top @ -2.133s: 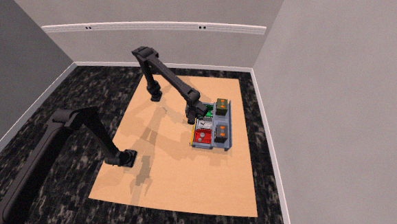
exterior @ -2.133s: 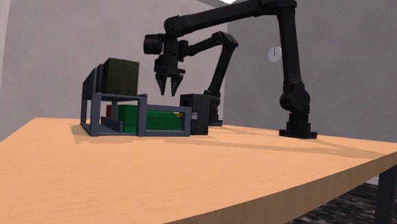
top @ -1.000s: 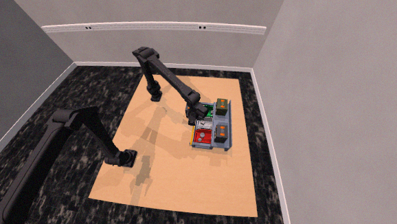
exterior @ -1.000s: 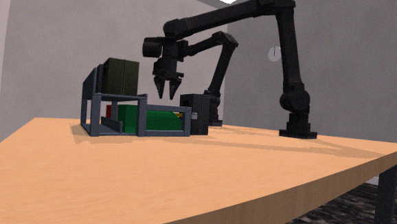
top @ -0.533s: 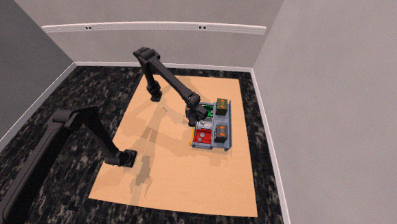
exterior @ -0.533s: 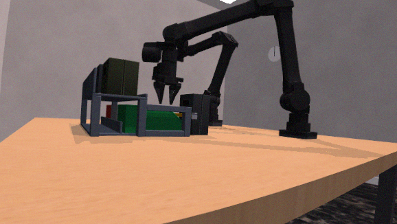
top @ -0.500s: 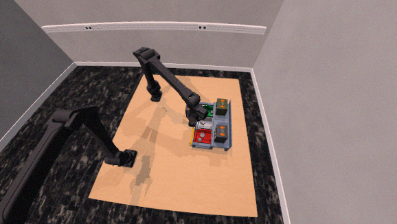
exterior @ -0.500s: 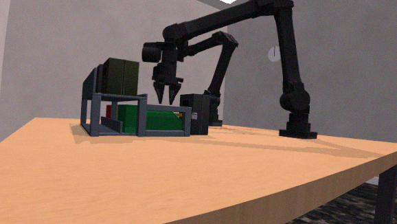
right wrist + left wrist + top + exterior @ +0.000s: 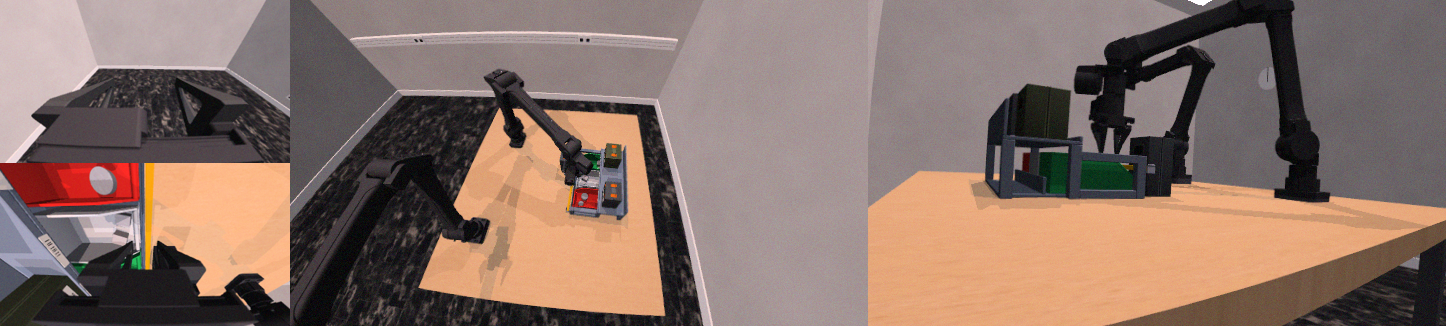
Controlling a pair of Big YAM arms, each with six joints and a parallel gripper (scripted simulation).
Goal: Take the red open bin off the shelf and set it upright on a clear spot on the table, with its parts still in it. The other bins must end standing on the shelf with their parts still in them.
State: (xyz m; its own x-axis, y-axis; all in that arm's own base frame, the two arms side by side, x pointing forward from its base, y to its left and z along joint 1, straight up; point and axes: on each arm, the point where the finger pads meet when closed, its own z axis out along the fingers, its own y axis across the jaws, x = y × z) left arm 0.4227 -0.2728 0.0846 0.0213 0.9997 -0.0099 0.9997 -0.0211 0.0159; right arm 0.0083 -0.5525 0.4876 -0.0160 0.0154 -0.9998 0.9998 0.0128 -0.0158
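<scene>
Right now the grey bin is 10 cm ahead of my left hand, 1 cm to the left of it and 5 cm below it. Round my left hand: black box 6 cm behind, 11 cm to the left, 3 cm below; then grey shelf 13 cm ahead, 1 cm to the left, 3 cm below; then green bin 10 cm ahead, 12 cm to the left, 5 cm below.
</scene>
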